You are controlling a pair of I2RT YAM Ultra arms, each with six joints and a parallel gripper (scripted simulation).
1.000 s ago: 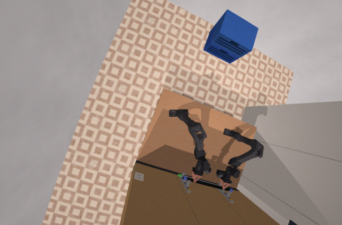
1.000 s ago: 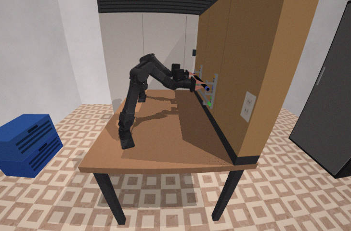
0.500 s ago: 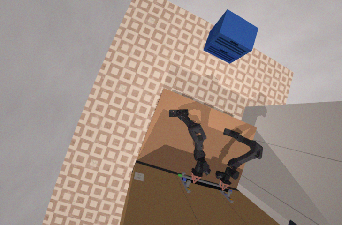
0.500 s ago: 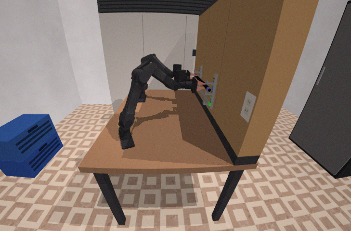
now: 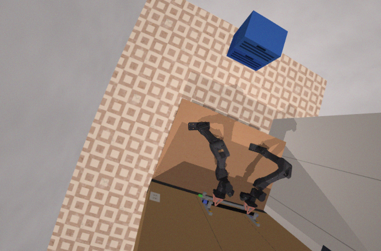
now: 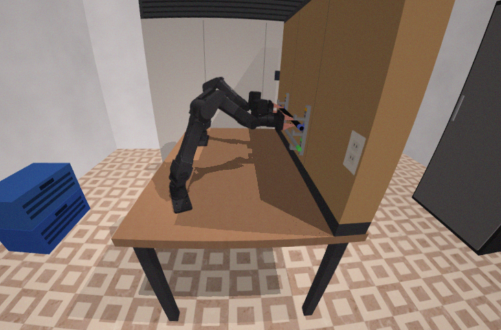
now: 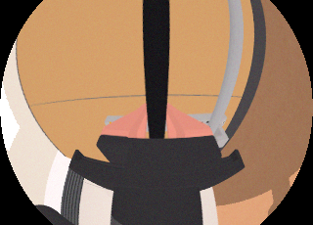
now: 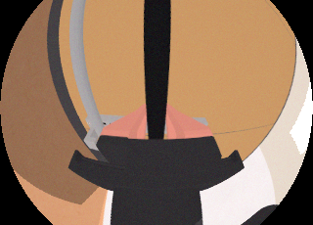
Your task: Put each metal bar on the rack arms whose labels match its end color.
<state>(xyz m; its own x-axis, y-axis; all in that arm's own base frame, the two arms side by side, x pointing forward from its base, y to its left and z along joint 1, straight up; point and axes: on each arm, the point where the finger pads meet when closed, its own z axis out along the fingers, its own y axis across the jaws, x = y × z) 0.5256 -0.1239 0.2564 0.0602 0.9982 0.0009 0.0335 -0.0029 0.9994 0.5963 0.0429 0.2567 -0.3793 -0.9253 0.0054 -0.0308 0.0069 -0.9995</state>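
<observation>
My right hand is 15 cm to the right of the black bar. From my right hand the other things lie so: brown wall panel: 17 cm above, 11 cm ahead, 10 cm to the left; black baseboard: 23 cm below, 10 cm to the left, 5 cm ahead.
Right now my left hand is 15 cm to the left of the black bar. Also, from my left hand: brown wall panel: 20 cm to the right, 17 cm above, 11 cm ahead; then black baseboard: 23 cm below, 20 cm to the right, 5 cm ahead.
</observation>
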